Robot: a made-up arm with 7 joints.
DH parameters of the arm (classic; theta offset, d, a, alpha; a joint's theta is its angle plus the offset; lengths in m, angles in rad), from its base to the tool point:
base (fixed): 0 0 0 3.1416
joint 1: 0 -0.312 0 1.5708
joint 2: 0 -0.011 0 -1.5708
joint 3: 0 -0.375 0 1.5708
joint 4: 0 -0.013 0 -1.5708
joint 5: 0 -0.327 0 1.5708
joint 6: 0 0 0 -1.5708
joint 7: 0 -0.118 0 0
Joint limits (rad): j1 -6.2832..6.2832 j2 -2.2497..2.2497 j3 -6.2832..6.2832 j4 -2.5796..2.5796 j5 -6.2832..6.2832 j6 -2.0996..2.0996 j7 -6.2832..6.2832
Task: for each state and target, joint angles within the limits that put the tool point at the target. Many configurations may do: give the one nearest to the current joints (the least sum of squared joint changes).
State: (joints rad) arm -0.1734 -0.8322 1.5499 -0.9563 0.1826 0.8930 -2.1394
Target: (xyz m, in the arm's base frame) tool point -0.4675 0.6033 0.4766
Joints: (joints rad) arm 0.6695 -1.2940 1.4787 -0.6224 0.2054 0.5762 -2.1394
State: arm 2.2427 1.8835 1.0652 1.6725 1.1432 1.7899 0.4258
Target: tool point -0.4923 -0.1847 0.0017
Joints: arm 2.0942 2.0527 0.9184 1.0901 1.3216 1.5129 0.4258
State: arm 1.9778 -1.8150 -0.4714 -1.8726 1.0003 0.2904 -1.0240
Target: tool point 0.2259 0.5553 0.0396
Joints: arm 2.3293 -1.3890 -0.4039 -1.3340 0.9564 0.3424 -1.0240
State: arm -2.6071 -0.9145 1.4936 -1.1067 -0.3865 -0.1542 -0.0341
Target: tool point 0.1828 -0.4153 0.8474
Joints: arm -2.9293 -0.6085 1.8451 -1.0324 -0.3744 -0.1199 -0.0341
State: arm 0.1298 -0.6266 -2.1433 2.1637 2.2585 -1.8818 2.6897
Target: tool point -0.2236 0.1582 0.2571
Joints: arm 0.1664 -0.8863 -2.2215 2.1184 2.2212 -1.7604 2.6897
